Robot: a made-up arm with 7 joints.
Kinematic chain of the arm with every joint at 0, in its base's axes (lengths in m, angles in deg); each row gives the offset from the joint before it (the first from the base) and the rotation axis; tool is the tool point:
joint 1: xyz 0 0 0.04 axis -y
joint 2: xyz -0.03 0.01 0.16 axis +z
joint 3: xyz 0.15 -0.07 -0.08 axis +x
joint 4: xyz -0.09 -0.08 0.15 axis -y
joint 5: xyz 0.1 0 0.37 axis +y
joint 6: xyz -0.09 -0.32 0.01 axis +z
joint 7: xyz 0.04 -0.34 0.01 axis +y
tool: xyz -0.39 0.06 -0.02
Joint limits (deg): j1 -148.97..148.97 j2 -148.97..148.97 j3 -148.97..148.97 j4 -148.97..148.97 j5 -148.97..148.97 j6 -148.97..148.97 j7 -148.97..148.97
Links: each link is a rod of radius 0.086 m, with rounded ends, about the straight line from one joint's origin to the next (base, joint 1, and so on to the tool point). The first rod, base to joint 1, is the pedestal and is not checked.
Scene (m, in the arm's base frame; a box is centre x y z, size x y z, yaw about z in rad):
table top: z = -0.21
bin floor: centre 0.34 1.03 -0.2 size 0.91 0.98 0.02 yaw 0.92
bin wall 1: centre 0.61 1.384 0 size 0.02 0.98 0.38 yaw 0.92
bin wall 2: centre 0.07 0.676 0 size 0.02 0.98 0.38 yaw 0.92
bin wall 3: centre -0.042 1.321 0 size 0.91 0.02 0.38 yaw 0.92
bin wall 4: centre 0.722 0.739 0 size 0.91 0.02 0.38 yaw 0.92
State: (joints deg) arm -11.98 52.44 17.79 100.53 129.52 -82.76 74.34
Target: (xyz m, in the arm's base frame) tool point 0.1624 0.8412 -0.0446
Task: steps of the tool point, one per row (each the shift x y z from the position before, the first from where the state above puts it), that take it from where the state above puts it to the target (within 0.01 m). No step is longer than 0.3 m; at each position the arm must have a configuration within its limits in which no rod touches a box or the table.
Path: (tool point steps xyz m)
1: -0.0823 0.1335 0.1818
2: -0.0693 0.1956 0.1388
3: -0.0446 0.2436 0.0760
4: -0.0149 0.2687 -0.0021
5: 0.0116 0.2641 -0.0876
6: 0.0277 0.2289 -0.1702
7: 0.0287 0.1663 -0.2384
8: 0.0129 0.0838 -0.2821
9: -0.0161 -0.0075 -0.2939

